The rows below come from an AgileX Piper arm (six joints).
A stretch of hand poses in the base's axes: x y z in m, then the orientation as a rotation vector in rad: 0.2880, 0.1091, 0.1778, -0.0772, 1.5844, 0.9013; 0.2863, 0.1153, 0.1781, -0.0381, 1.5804, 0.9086; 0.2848, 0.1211, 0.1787, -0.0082, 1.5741, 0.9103; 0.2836, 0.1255, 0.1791, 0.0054, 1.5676, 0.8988; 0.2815, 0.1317, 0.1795, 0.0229, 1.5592, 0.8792; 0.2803, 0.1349, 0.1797, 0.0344, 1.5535, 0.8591; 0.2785, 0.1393, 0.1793, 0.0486, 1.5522, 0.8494; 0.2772, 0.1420, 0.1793, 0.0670, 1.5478, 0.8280; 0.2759, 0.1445, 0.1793, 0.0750, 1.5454, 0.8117
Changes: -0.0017, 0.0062, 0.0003, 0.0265, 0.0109, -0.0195; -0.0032, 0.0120, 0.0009, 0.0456, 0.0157, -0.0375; -0.0044, 0.0164, 0.0013, 0.0485, 0.0120, -0.0542; -0.0065, 0.0226, 0.0017, 0.0494, 0.0061, -0.0789; -0.0077, 0.0258, 0.0019, 0.0459, 0.0006, -0.0999; -0.0095, 0.0302, 0.0015, 0.0483, 0.0023, -0.1149; -0.0108, 0.0329, 0.0015, 0.0471, 0.0003, -0.1407; -0.0121, 0.0354, 0.0015, 0.0427, -0.0024, -0.1565
